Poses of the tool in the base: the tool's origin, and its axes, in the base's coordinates. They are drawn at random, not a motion.
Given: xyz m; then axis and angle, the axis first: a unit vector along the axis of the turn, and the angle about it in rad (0 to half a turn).
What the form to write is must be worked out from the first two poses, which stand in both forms.
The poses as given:
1: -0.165, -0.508, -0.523, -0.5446, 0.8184, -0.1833, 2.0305
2: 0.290, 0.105, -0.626, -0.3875, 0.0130, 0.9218, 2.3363
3: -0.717, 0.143, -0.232, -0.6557, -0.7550, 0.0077, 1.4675
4: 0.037, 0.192, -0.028, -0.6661, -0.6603, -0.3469, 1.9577
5: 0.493, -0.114, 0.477, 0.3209, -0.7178, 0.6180, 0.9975
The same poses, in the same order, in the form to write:
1: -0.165, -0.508, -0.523, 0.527, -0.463, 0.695, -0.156
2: 0.290, 0.105, -0.626, 0.392, -0.357, 0.012, 0.848
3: -0.717, 0.143, -0.232, 0.743, -0.439, -0.506, 0.005
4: 0.037, 0.192, -0.028, 0.558, -0.553, -0.548, -0.288
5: 0.493, -0.114, 0.477, 0.878, 0.153, -0.343, 0.296
